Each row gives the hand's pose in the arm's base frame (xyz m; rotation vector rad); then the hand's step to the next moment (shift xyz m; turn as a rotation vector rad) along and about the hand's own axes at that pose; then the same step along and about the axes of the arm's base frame.
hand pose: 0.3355 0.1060 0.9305 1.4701 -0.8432 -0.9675
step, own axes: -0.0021 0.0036 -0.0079 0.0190 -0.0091 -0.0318
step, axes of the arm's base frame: 0.0064 0.0047 0.0041 0.0366 -0.0033 -0.0101
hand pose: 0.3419 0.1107 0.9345 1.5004 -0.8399 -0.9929
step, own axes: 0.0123 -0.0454 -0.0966 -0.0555 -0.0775 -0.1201
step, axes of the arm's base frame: 0.0931 0.0339 -0.0416 0.0874 0.1095 -0.0624
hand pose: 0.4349 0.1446 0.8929 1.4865 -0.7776 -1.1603
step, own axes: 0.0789 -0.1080 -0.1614 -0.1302 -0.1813 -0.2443
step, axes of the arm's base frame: 0.1660 0.0083 -0.1278 0.1697 0.2442 -0.1452
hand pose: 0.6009 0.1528 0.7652 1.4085 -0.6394 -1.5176
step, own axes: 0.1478 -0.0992 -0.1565 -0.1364 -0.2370 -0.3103
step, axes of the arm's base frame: 0.1362 -0.0540 -0.1863 0.2166 0.2875 -0.2037
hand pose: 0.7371 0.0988 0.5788 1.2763 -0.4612 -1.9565
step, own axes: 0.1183 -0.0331 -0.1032 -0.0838 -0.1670 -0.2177
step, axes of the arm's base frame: 0.0522 -0.0565 -0.1408 0.1489 0.1933 -0.1508
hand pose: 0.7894 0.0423 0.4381 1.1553 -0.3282 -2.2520
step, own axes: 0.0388 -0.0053 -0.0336 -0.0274 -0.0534 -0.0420
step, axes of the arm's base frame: 0.0072 -0.0174 -0.0480 0.0257 0.0610 -0.0314
